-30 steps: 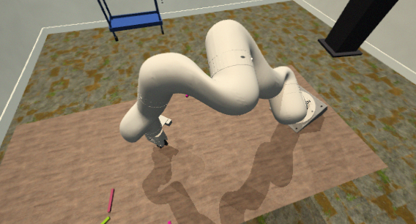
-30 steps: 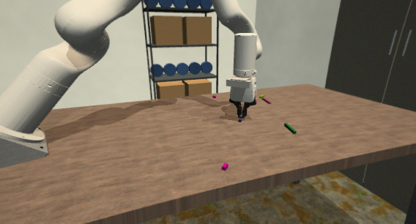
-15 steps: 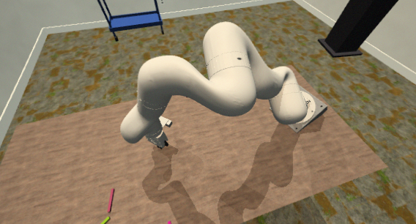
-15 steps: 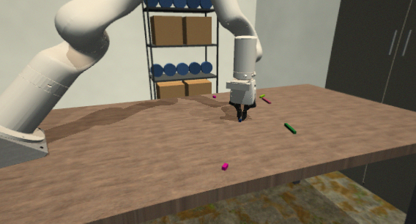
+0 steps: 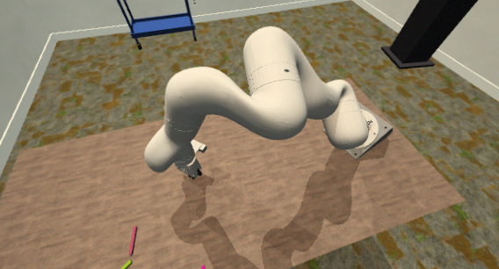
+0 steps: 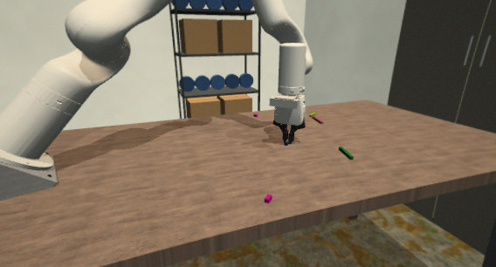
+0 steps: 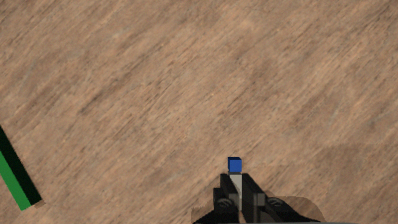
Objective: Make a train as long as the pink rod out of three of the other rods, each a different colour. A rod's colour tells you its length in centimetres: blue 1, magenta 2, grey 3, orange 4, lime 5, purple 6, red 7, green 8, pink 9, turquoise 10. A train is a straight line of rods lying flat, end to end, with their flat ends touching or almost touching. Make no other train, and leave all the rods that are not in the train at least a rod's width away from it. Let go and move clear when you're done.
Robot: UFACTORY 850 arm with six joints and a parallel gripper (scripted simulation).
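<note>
Right now the grey rod is 20 mm below my hand. From my hand the other things lie so: blue rod 20 mm to the right, 20 mm below, 10 mm behind; green rod 150 mm ahead, 130 mm to the right, 20 mm below; pink rod 230 mm to the left, 210 mm ahead, 20 mm below.
</note>
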